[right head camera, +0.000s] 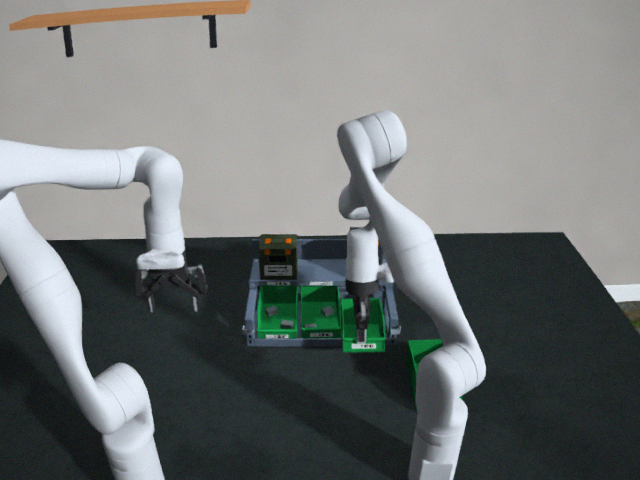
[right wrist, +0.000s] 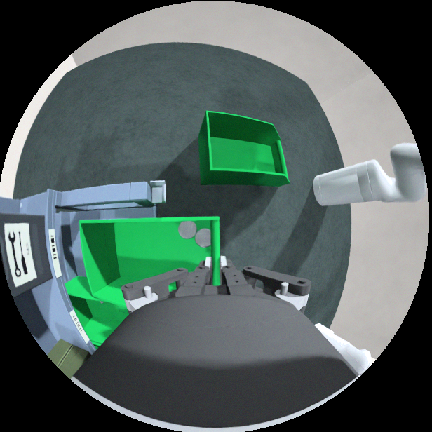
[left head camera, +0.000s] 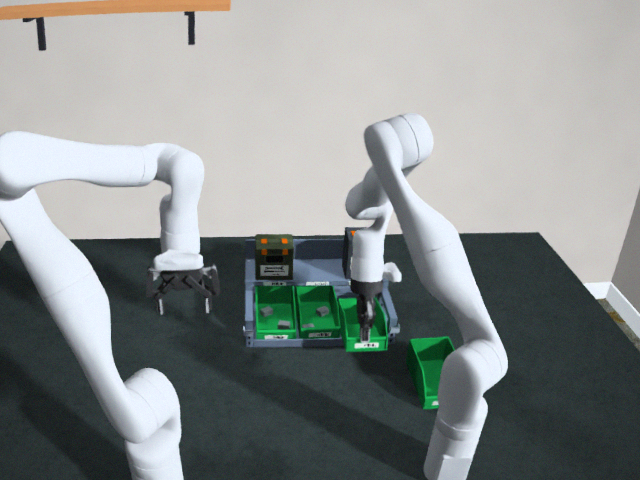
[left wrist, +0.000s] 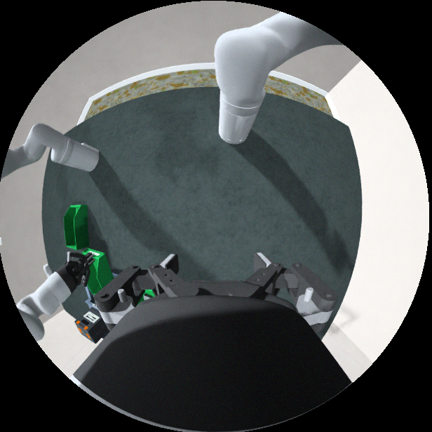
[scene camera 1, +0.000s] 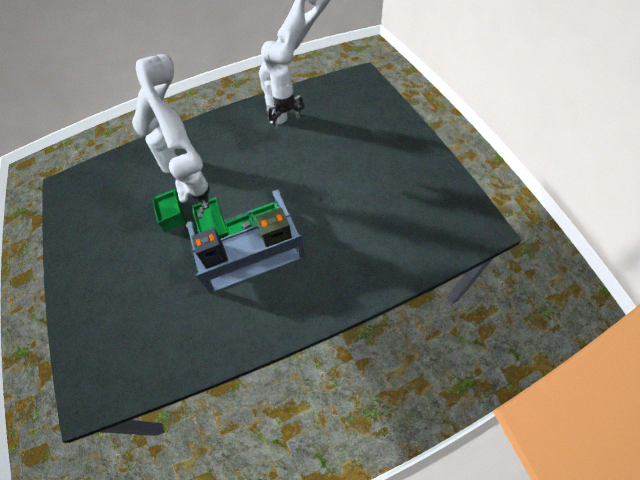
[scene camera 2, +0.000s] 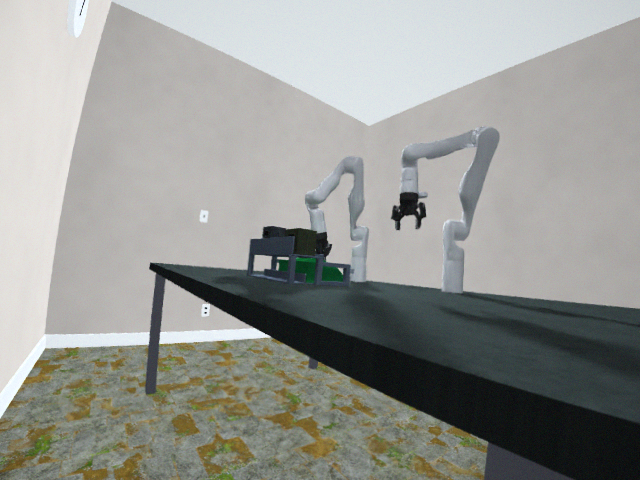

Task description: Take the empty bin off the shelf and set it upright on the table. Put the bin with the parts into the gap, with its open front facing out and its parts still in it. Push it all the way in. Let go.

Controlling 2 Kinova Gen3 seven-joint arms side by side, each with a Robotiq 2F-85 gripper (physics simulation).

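Frame: origin at the left arm's base, x up, y back, z right, level; millimetres.
Seen in the pictures: left gripper, between the fingertips: [right head camera: 174, 309] [left head camera: 184, 311] [scene camera 1: 287, 121] [scene camera 2: 407, 229]; right gripper, between the fingertips: [right head camera: 361, 341] [left head camera: 364, 340] [scene camera 1: 206, 202]; left arm's base, origin of its link: [scene camera 1: 278, 118] [scene camera 2: 451, 292]; right arm's base, origin of its link: [right head camera: 430, 476] [left head camera: 445, 470] [scene camera 2: 356, 281].
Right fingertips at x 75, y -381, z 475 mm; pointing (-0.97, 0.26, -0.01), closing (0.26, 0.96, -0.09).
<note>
Offsets run from my right fingertips to a thing's top centre. "spot": to the spot under its first point.
The green bin with parts {dx +37, dy -80, dz +14 mm} [left head camera: 351, 322] [scene camera 1: 212, 222] [right wrist: 150, 245] sits upright in the shelf's right-hand gap in the left head camera, its open front facing out. Its front sticks out past the neighbouring bins. Two round grey parts [right wrist: 195, 233] lie in it near the front. My right gripper [left head camera: 365, 338] [right wrist: 215, 263] is shut on its front wall, pointing down. The empty green bin {dx +0, dy +95, dz +158 mm} [left head camera: 430, 361] [scene camera 1: 168, 209] [right wrist: 245, 155] stands upright on the table, apart from the shelf. My left gripper [left head camera: 184, 307] [scene camera 1: 286, 119] [left wrist: 215, 262] is open and empty, high above the table.
The blue-grey shelf {spot: dx +27, dy -279, dz -70 mm} [left head camera: 315, 271] [scene camera 1: 242, 253] holds two more green bins {dx +6, dy -188, dz -190 mm} [left head camera: 276, 304] {dx +6, dy -187, dz -81 mm} [left head camera: 316, 299] with grey parts. An olive box {dx +124, dy -286, dz -183 mm} [left head camera: 273, 258] [scene camera 1: 273, 235] and a dark box {dx +149, dy -263, dz +47 mm} [scene camera 1: 209, 250] stand on top. The shelf's side rail [right wrist: 105, 195] runs beside the held bin.
</note>
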